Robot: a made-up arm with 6 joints. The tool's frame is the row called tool.
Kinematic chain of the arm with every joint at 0, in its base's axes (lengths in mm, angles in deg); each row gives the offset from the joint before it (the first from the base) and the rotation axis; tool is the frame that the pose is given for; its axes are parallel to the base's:
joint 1: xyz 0 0 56.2 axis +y
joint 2: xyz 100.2 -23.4 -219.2 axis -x
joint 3: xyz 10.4 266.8 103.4 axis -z
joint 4: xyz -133.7 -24.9 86 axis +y
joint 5: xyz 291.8 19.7 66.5 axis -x
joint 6: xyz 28 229.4 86.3 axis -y
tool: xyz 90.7 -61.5 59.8
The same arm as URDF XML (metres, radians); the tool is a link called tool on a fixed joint. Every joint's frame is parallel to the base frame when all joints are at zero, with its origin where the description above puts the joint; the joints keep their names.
<robot name="arm">
  <joint name="joint 1" type="continuous">
    <parent link="base"/>
    <child link="link1"/>
    <origin xyz="0 0 0.0562" rpy="0 0 0"/>
    <axis xyz="0 1 0"/>
  </joint>
  <joint name="joint 2" type="continuous">
    <parent link="link1"/>
    <child link="link2"/>
    <origin xyz="0.1002 -0.0234 -0.2192" rpy="0 0 0"/>
    <axis xyz="-1 0 0"/>
  </joint>
  <joint name="joint 3" type="continuous">
    <parent link="link2"/>
    <child link="link3"/>
    <origin xyz="0.0104 0.2668 0.1034" rpy="0 0 0"/>
    <axis xyz="0 0 -1"/>
  </joint>
  <joint name="joint 4" type="continuous">
    <parent link="link3"/>
    <child link="link4"/>
    <origin xyz="-0.1337 -0.0249 0.086" rpy="0 0 0"/>
    <axis xyz="0 1 0"/>
  </joint>
  <joint name="joint 5" type="continuous">
    <parent link="link4"/>
    <child link="link5"/>
    <origin xyz="0.2918 0.0197 0.0665" rpy="0 0 0"/>
    <axis xyz="-1 0 0"/>
  </joint>
  <joint name="joint 6" type="continuous">
    <parent link="link5"/>
    <child link="link6"/>
    <origin xyz="0.028 0.2294 0.0863" rpy="0 0 0"/>
    <axis xyz="0 -1 0"/>
  </joint>
  <joint name="tool_joint" type="fixed">
    <parent link="link6"/>
    <child link="tool"/>
    <origin xyz="0.0907 -0.0615 0.0598" rpy="0 0 0"/>
  </joint>
  <link name="base"/>
  <link name="link1"/>
  <link name="link2"/>
  <link name="link3"/>
  <link name="link4"/>
  <link name="link5"/>
  <link name="link6"/>
  <link name="tool"/>
</robot>

